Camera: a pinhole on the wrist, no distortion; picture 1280 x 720 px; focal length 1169.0 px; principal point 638.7 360.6 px. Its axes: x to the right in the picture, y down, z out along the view. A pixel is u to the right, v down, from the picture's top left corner.
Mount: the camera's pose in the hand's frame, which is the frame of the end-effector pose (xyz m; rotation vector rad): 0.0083 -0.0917 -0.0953 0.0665 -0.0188 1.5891
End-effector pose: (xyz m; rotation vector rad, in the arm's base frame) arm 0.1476 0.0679 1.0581 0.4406 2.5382 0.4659
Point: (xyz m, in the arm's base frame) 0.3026 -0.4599 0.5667
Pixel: outside the picture
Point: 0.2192 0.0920 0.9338
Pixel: 1091 407
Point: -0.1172 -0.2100 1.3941
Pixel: behind the camera
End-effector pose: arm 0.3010 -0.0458 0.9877 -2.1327 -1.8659 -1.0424
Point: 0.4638 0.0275 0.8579
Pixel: outside the picture
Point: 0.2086 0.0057 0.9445
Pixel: 510 300
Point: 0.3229 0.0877 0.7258
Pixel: 680 538
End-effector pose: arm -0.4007 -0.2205 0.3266 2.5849 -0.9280 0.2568
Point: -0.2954 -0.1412 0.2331
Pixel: 255 408
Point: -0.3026 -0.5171 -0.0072
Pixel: 1016 79
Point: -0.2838 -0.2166 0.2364
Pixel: 617 62
